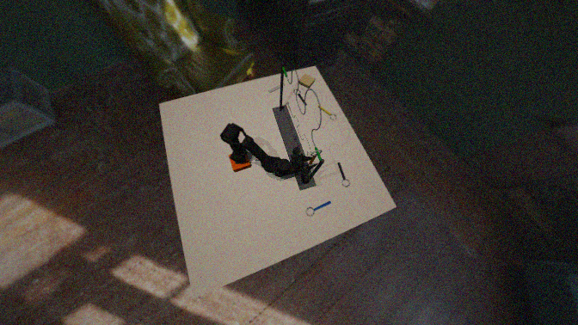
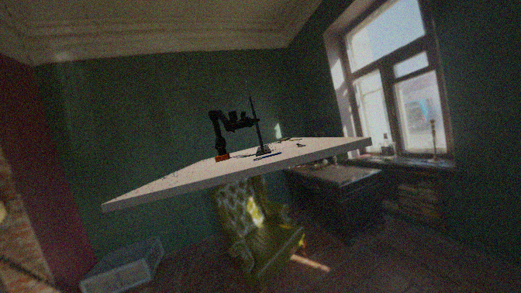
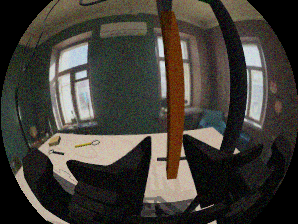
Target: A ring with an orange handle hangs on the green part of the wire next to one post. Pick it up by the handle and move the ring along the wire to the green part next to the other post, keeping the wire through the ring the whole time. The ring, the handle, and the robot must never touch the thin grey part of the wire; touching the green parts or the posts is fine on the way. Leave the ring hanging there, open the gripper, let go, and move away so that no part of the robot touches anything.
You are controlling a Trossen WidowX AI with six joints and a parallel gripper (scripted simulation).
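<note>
My gripper tip is 90 mm below the ring with orange handle and 30 mm past it. Also, from my gripper tip: yellow-handled ring: 400 mm to the left, 330 mm ahead, 240 mm below; then blue-handled ring: 240 mm below, 230 mm to the right, 30 mm behind; then black-handled ring: 240 mm below, 220 mm ahead, 90 mm to the right.
</note>
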